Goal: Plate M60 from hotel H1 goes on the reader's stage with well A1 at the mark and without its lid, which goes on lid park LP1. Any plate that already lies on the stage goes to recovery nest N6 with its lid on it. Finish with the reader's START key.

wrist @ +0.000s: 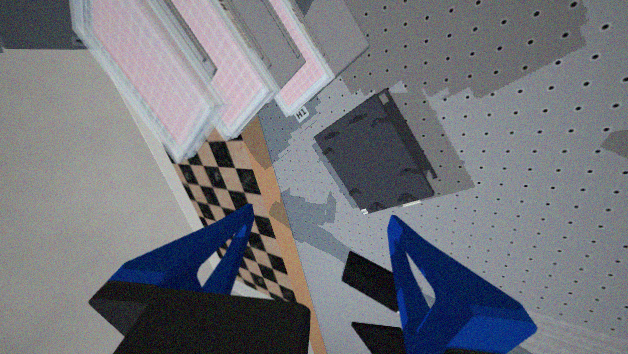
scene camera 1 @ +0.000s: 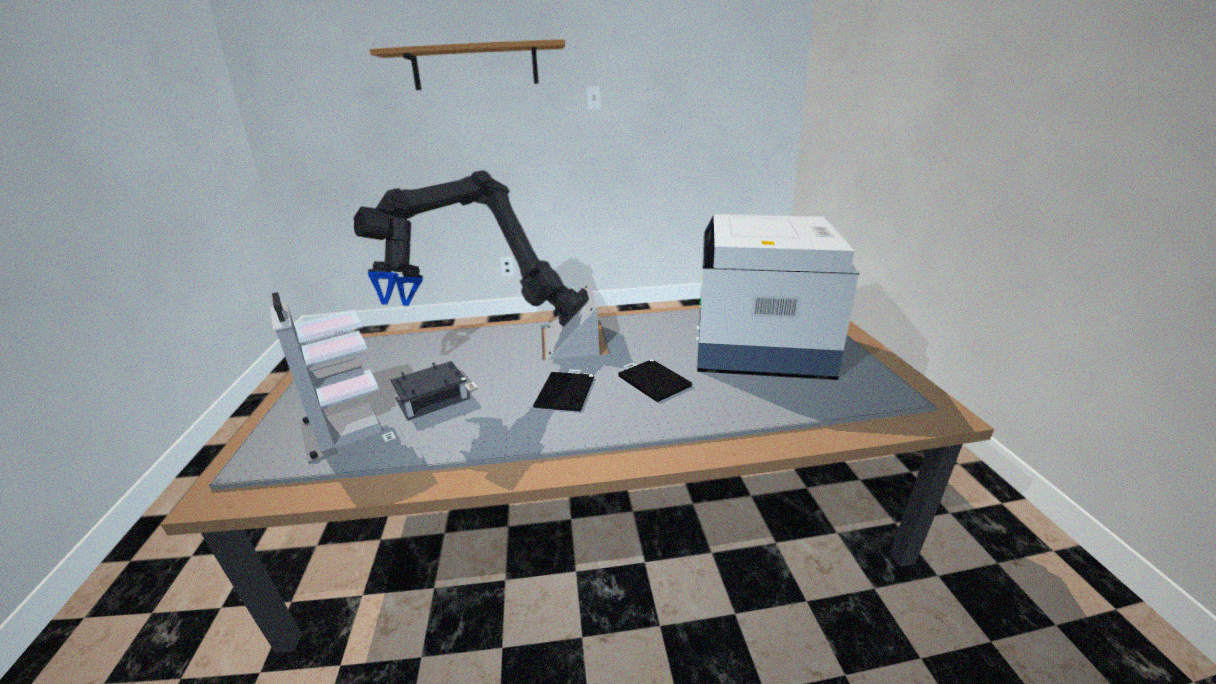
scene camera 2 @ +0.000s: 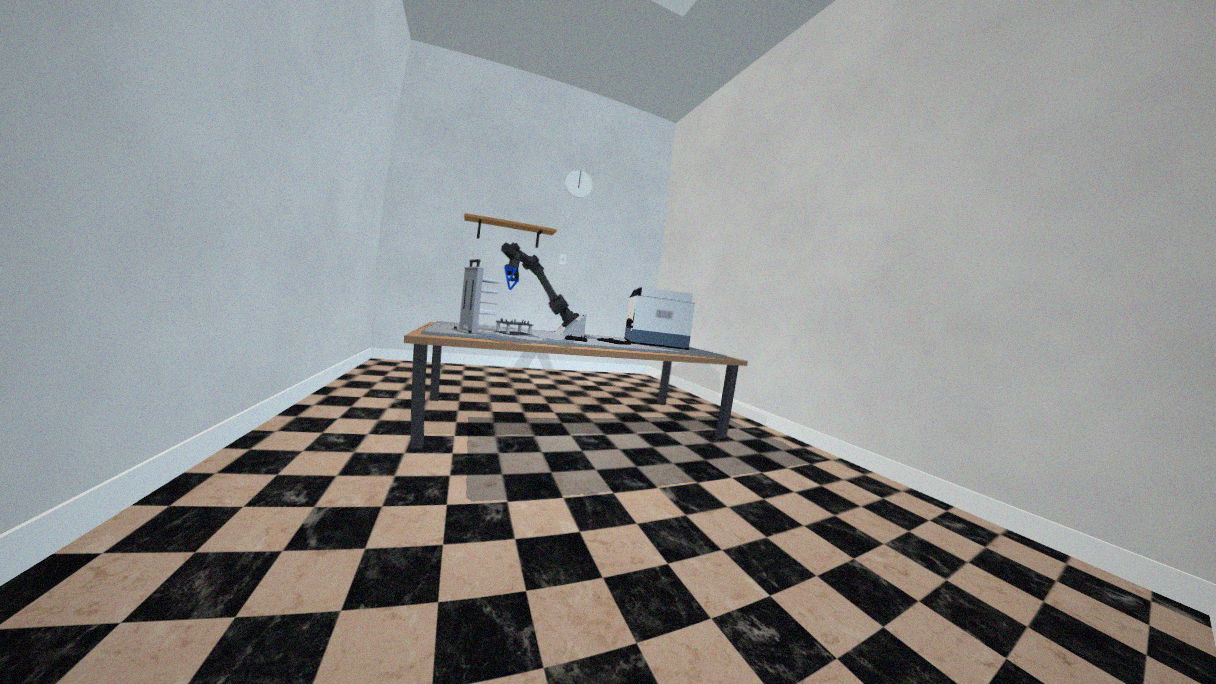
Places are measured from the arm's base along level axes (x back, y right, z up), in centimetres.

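Pixels of known places: gripper, fingertip midpoint: point(wrist: 319, 215) point(scene camera 1: 395, 305) point(scene camera 2: 509, 285); arm's base, link origin: point(scene camera 1: 575, 308) point(scene camera 2: 571, 320).
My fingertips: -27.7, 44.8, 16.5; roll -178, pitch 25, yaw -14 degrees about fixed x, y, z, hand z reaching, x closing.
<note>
For each thing: its top centre in the pictures, then the offset to it from my fingertips, as dx, dy, dz. "*": a spot on its surface instead.
- upper plate, top centre: point(wrist: 132, 64) point(scene camera 1: 327, 322) -11.7, +11.7, +1.8
- middle plate, top centre: point(wrist: 200, 57) point(scene camera 1: 332, 344) -11.7, +12.0, -3.6
- lower plate, top centre: point(wrist: 277, 55) point(scene camera 1: 345, 384) -11.7, +12.0, -14.2
- white reader, top centre: point(scene camera 1: 772, 229) point(scene camera 2: 660, 291) +9.1, -98.7, +9.8
- left pad, surface spot: point(scene camera 1: 564, 391) * -7.2, -39.1, -24.6
- right pad, surface spot: point(scene camera 1: 654, 380) * -6.4, -62.9, -24.4
My gripper point(scene camera 1: 396, 302) point(scene camera 2: 511, 287) point(wrist: 319, 215) is open and empty, pointing down high above the table, right of and behind the hotel. Hotel H1 point(scene camera 1: 299, 370) point(scene camera 2: 471, 299) is a tall grey rack at the table's left. Three pink lidded plates lie on its shelves: an upper plate point(scene camera 1: 329, 327) point(wrist: 155, 75), a middle plate point(scene camera 1: 333, 349) point(wrist: 242, 92) and a lower plate point(scene camera 1: 346, 388) point(wrist: 306, 82). I cannot tell which is M60. The white reader point(scene camera 1: 775, 289) point(scene camera 2: 661, 316) stands at the right; its stage and START key are not visible. LP1 and N6 cannot be read.
A dark raised stand point(scene camera 1: 431, 384) point(scene camera 2: 514, 324) point(wrist: 375, 155) with small pegs stands right of the hotel. Two flat black pads, a left pad point(scene camera 1: 564, 391) and a right pad point(scene camera 1: 654, 380), lie between the stand and the reader. A wall shelf point(scene camera 1: 467, 48) point(scene camera 2: 510, 224) hangs behind the table.
</note>
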